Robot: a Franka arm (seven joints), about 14 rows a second.
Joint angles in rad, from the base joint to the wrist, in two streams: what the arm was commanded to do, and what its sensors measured. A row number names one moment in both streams.
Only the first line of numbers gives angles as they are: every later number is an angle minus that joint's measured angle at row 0.
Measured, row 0:
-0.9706, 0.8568, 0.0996, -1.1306, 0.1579, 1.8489, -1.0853
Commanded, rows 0 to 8:
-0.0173, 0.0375, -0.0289, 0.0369, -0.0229, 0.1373, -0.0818
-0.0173, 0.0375, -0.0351, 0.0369, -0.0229, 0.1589, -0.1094
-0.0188, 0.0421, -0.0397, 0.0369, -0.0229, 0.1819, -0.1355
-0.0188, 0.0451, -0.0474, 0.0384, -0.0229, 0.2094, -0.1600
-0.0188, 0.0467, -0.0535, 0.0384, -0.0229, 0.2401, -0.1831
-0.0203, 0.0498, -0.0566, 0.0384, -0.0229, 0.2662, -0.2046
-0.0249, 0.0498, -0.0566, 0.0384, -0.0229, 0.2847, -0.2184
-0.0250, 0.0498, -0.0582, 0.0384, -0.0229, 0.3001, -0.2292
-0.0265, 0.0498, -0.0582, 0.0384, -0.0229, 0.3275, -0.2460
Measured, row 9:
-0.0127, 0.0059, -0.0381, -0.0071, -0.0012, 0.2139, -0.1859
